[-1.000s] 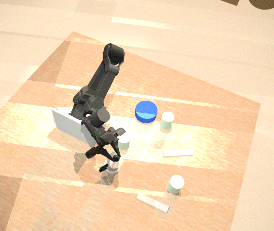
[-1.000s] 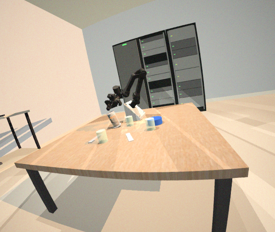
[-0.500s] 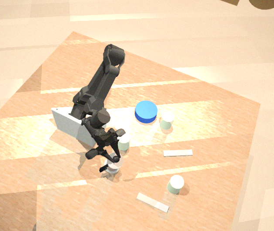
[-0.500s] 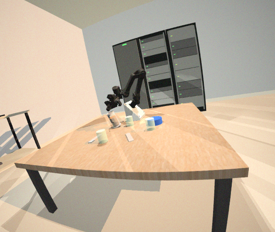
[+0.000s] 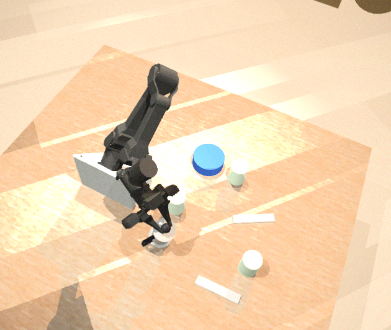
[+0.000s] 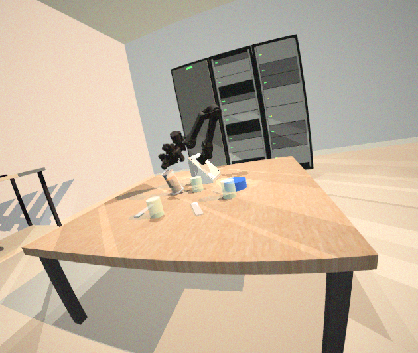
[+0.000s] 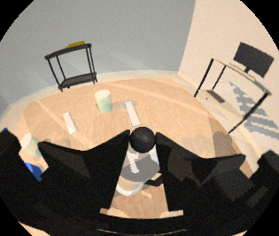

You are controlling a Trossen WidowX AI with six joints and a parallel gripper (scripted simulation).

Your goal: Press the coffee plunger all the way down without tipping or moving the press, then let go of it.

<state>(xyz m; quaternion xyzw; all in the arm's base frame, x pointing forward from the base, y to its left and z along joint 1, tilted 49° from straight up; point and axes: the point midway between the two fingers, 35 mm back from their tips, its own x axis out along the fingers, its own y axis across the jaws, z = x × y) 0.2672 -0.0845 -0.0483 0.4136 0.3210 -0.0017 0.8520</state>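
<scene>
Now: the coffee press 80 mm below my gripper tip and 30 mm behind it.
</scene>
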